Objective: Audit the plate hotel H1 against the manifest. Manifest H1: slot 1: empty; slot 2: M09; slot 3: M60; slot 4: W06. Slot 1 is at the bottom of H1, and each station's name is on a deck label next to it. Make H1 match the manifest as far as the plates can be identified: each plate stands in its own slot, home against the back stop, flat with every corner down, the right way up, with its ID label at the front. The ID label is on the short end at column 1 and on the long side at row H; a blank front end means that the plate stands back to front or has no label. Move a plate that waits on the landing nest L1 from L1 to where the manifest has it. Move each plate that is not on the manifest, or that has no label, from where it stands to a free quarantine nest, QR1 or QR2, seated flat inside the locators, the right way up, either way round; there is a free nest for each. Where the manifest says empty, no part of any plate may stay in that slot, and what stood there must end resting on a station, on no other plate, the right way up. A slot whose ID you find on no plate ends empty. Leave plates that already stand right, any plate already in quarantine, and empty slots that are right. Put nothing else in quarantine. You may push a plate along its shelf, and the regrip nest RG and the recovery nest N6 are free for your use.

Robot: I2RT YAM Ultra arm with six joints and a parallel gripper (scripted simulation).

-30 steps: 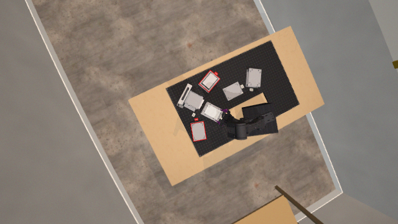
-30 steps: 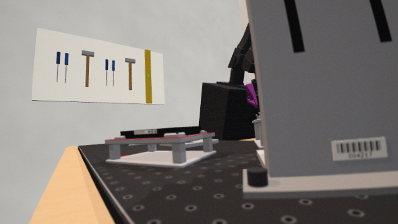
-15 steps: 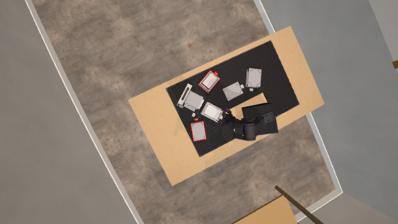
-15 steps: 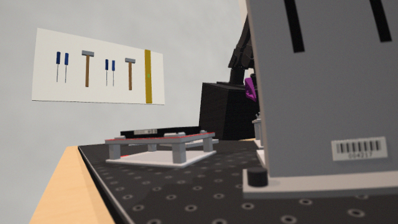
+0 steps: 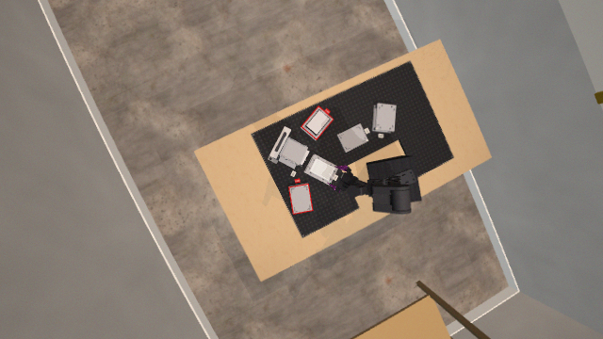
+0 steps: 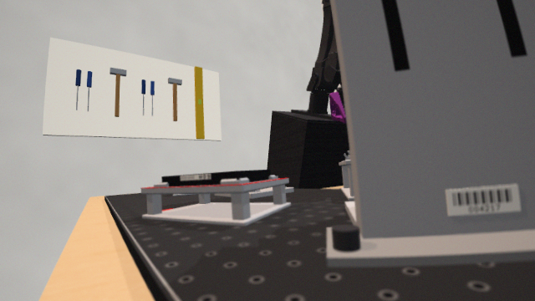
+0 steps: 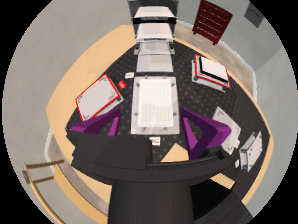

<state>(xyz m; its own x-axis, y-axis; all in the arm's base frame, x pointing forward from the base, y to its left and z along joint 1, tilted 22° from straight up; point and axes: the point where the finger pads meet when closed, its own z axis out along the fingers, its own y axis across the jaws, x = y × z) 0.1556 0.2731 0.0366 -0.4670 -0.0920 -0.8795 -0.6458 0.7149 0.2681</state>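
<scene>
Now: hand 8 cm above the white well plate, 4 cm short of it and 3 cm to the right of it. Round my hand: plate hotel H1 (25 cm ahead, 19 cm to the left); red-rimmed nest (20 cm to the left, 11 cm below, 7 cm behind); black-sided plate (31 cm ahead, 10 cm below, 6 cm to the right).
</scene>
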